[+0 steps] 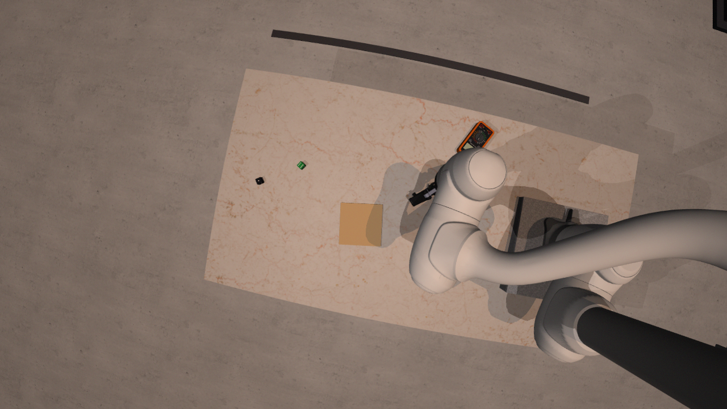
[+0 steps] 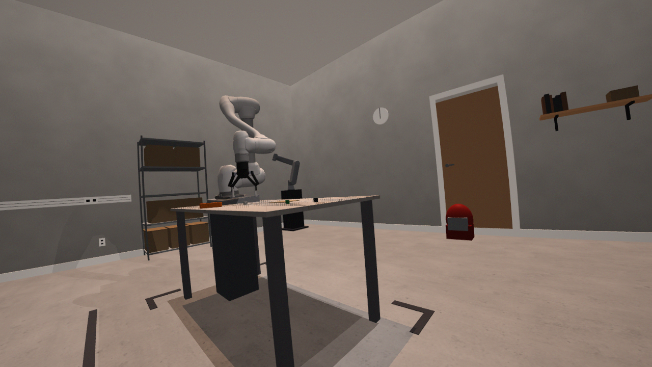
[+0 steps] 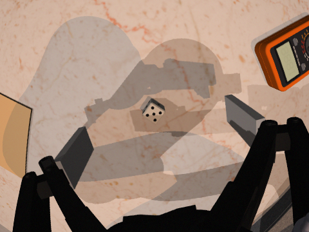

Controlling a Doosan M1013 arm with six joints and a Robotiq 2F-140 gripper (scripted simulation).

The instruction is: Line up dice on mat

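My gripper is now 50 mm above the white die. Round my hand: mat 210 mm ahead, 160 mm to the left, 60 mm below; green die 440 mm ahead, 50 mm below; orange multimeter 170 mm to the right, 120 mm behind, 50 mm below.
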